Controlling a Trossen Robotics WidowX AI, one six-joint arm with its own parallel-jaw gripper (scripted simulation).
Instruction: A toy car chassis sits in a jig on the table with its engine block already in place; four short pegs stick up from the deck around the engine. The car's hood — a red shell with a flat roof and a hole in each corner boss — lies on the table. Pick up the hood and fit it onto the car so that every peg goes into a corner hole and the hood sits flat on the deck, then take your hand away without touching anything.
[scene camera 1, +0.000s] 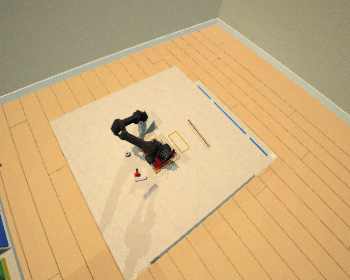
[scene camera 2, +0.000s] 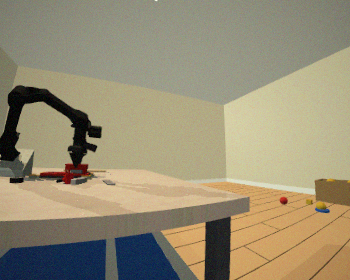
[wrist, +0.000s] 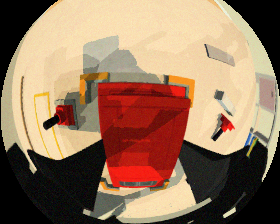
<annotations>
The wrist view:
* my gripper: 143, 143
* red hood: 143, 133, held by my gripper
</annotations>
